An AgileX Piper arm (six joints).
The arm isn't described. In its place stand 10 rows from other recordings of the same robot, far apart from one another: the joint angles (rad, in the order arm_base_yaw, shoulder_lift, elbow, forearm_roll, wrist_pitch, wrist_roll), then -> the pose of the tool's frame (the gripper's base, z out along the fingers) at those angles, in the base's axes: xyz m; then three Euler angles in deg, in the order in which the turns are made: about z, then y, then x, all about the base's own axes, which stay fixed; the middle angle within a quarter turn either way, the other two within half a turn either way.
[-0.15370 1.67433 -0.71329 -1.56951 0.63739 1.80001] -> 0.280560 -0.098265 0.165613 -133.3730 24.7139 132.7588
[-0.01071 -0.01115 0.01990 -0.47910 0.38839 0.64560] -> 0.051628 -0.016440 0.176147 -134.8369 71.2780 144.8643
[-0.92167 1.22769 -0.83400 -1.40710 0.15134 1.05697] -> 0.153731 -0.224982 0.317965 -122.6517 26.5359 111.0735
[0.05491 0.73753 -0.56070 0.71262 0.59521 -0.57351] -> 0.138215 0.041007 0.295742 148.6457 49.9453 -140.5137
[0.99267 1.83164 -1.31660 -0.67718 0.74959 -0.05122] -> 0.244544 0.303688 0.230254 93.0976 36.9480 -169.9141
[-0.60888 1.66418 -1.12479 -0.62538 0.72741 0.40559] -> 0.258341 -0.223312 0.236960 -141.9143 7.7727 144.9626
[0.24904 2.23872 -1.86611 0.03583 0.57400 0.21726] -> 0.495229 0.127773 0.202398 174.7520 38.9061 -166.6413
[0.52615 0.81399 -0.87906 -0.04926 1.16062 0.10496] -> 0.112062 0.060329 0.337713 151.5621 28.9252 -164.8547
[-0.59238 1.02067 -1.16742 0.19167 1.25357 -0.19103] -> 0.151385 -0.082030 0.387456 -153.7792 32.1523 170.4825
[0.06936 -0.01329 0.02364 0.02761 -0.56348 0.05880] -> 0.038406 0.001323 0.253382 10.2181 53.2263 -3.9142
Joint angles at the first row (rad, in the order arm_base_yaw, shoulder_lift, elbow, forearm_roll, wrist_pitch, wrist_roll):
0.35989, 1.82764, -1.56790, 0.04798, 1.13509, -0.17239
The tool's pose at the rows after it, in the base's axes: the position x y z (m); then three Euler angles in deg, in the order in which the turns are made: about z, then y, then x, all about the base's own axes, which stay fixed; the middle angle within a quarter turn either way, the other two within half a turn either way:
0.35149 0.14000 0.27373 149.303 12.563 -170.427
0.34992 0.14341 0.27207 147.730 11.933 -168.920
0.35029 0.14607 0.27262 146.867 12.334 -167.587
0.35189 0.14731 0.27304 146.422 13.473 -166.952
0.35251 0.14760 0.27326 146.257 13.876 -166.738
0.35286 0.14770 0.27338 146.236 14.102 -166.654
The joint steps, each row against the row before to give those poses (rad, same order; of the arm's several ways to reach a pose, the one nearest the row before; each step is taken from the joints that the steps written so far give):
0.00111, -0.01818, 0.04038, 0.03577, -0.02228, -0.01104
0.00341, 0.00013, 0.00729, 0.03055, -0.00619, -0.03284
0.00200, 0.00000, 0.00001, 0.02078, -0.01455, -0.01770
0.00114, 0.00001, 0.00075, 0.00359, -0.02326, -0.00599
0.00001, 0.00000, 0.00001, 0.00117, -0.00786, -0.00256
-0.00002, -0.00001, -0.00001, 0.00000, -0.00417, -0.00002

